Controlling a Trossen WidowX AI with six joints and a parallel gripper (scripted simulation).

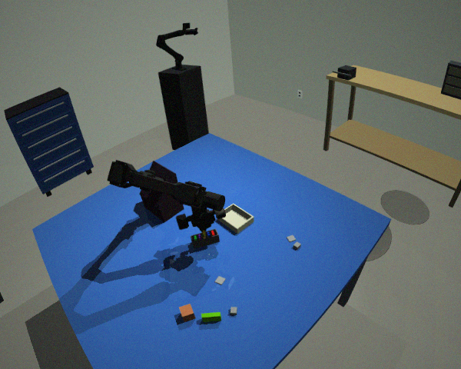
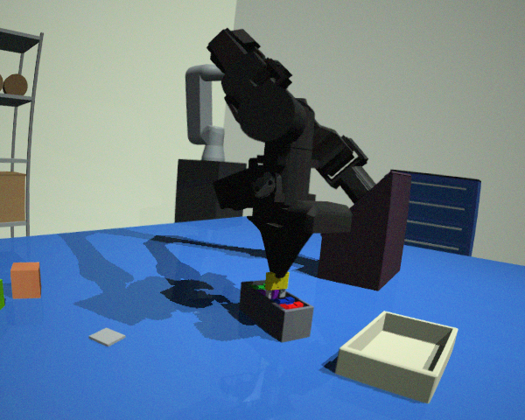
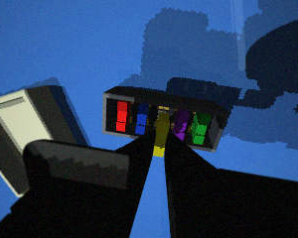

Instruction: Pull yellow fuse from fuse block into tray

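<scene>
My gripper tip is 40 mm above the blue fuse, 20 mm to the right of it and 10 mm short of it. From my gripper tip the other things lie so: purple fuse (40 mm below, 20 mm to the right, 10 mm behind); then yellow fuse (10 mm below); then red fuse (40 mm below, 30 mm to the left, 20 mm ahead).
</scene>
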